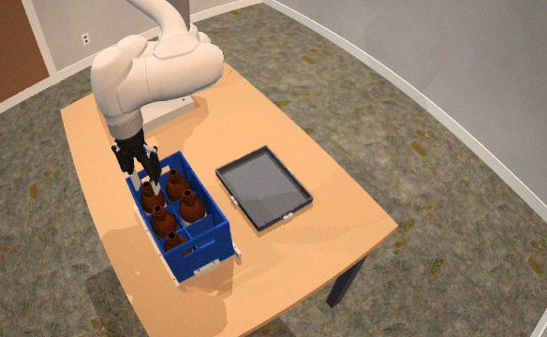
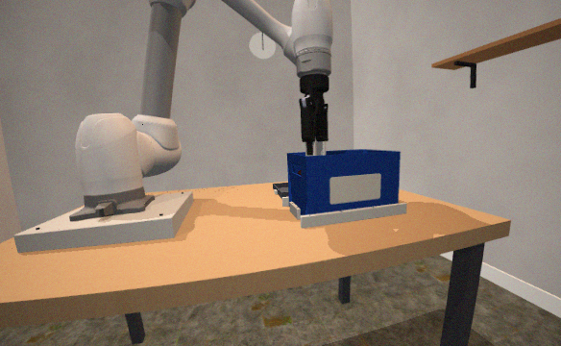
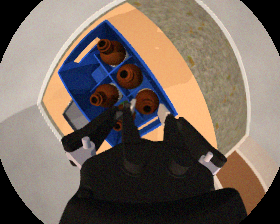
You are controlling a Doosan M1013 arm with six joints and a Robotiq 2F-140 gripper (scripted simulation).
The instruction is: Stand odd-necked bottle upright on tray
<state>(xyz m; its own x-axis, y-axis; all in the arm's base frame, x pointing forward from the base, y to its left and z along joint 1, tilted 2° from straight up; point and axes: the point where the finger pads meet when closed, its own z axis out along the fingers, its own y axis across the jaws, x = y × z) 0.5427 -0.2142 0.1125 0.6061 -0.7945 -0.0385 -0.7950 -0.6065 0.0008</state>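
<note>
The bottle lies 90 mm ahead of my hand, 20 mm to the right of it and 90 mm below it. The rest, counted from my hand: blue crate 100 mm ahead, 30 mm to the left, 90 mm below; dark tray 120 mm ahead, 310 mm to the left, 160 mm below.
</note>
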